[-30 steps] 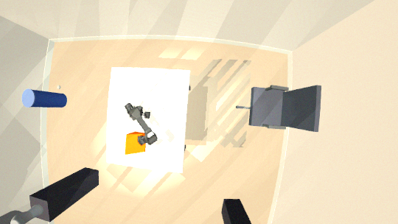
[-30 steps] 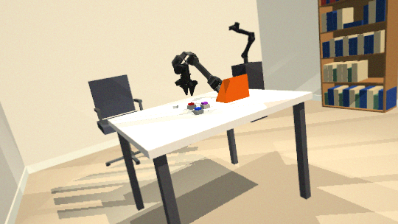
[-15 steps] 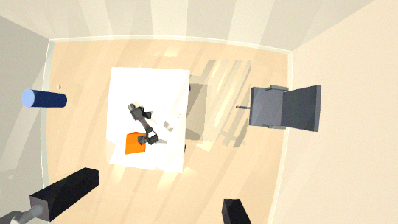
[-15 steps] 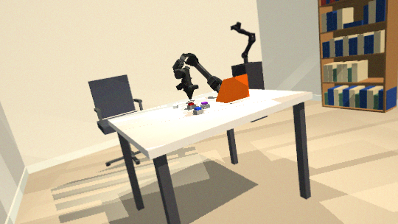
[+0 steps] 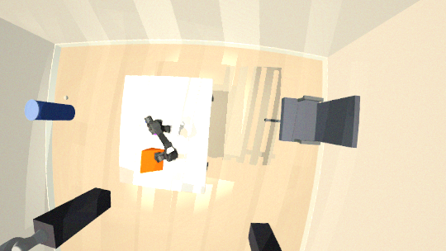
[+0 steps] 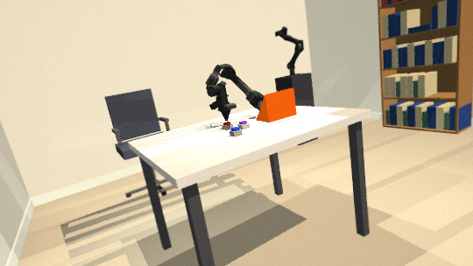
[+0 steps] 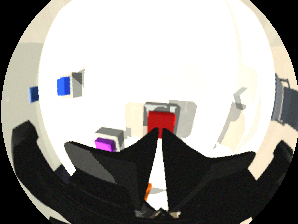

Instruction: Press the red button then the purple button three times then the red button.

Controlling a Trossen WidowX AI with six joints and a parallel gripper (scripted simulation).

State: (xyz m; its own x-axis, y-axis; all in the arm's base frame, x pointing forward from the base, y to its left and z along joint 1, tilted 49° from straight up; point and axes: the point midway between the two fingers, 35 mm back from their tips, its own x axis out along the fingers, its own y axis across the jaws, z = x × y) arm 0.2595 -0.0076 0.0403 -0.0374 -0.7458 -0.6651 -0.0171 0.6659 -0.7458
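The red button lies 2 cm below my gripper tip. Round my gripper tip: small grey object (16 cm to the right, 5 cm ahead, 4 cm below); then purple button (9 cm to the left, 6 cm behind, 2 cm below); then blue button (18 cm to the left, 5 cm ahead, 2 cm below).
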